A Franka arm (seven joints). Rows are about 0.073 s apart.
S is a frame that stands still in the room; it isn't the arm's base.
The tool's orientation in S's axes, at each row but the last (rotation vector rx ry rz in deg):
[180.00 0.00 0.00]
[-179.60 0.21 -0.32]
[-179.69 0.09 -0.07]
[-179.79 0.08 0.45]
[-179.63 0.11 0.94]
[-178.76 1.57 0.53]
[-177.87 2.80 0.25]
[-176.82 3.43 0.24]
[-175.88 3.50 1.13]
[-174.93 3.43 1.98]
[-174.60 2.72 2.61]
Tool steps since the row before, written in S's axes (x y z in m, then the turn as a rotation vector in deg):
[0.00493 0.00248 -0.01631 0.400 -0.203 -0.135]
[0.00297 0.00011 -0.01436 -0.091 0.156 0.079]
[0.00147 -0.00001 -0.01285 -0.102 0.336 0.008]
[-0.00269 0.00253 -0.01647 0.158 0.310 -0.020]
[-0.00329 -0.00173 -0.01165 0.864 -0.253 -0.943]
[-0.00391 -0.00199 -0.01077 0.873 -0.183 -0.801]
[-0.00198 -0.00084 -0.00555 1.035 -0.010 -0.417]
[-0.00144 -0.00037 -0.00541 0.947 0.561 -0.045]
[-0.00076 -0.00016 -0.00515 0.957 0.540 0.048]
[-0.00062 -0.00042 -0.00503 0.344 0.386 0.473]
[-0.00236 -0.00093 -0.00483 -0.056 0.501 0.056]
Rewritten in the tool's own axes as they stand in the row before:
[0.00493 -0.00248 0.01631 0.400 0.203 0.135]
[0.00292 -0.00002 0.01437 -0.091 -0.156 -0.078]
[0.00146 0.00008 0.01285 -0.102 -0.336 -0.006]
[-0.00261 -0.00247 0.01649 0.158 -0.310 0.020]
[-0.00317 0.00181 0.01167 0.874 0.258 0.932]
[-0.00381 0.00229 0.01075 0.881 0.185 0.792]
[-0.00193 0.00111 0.00552 1.036 -0.007 0.414]
[-0.00140 0.00072 0.00538 0.925 -0.594 0.074]
[-0.00068 0.00056 0.00513 0.934 -0.580 -0.020]
[-0.00048 0.00088 0.00499 0.317 -0.439 -0.444]
[-0.00218 0.00145 0.00479 -0.073 -0.502 -0.007]

